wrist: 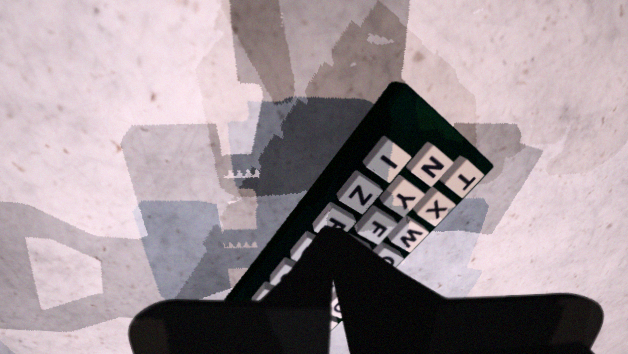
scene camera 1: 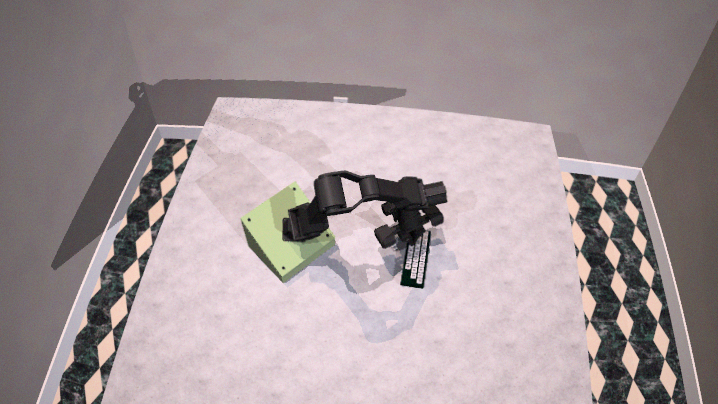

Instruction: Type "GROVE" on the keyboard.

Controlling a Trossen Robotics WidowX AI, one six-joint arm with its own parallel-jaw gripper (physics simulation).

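Seen in the pictures: gripper, fingertip midpoint: [wrist: 330, 237] [scene camera 1: 411, 245]; arm's base, link origin: [scene camera 1: 293, 230].
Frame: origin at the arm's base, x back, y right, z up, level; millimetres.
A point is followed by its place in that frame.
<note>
A dark green keyboard [scene camera 1: 405, 278] @(x -282, y 161, z -69 mm) [wrist: 418, 116] @(x -342, y 5, z -69 mm) with pale letter keys lies on the table, partly under my gripper in the scene view. In the wrist view the keys I, N, T, Z, Y, X, F and W are readable. The R key [wrist: 336, 220] @(x -322, y 56, z -64 mm) is partly covered by the fingertips. My gripper [scene camera 1: 414, 243] @(x -319, y 61, z -59 mm) [wrist: 330, 237] @(x -319, y 61, z -59 mm) is shut and empty, with its tips over the keyboard just beside the R and F keys. The G, O, V and E keys cannot be made out behind the fingers. Whether the tips touch a key cannot be told.
The arm stands on a light green block [scene camera 1: 266, 236] @(x 76, y 21, z 15 mm) to the left of the keyboard. The pale table [scene camera 1: 351, 366] @(x -95, y 389, z -82 mm) carries shadows of the arm around the keyboard. A small white piece [scene camera 1: 340, 99] shows at the table's far edge.
</note>
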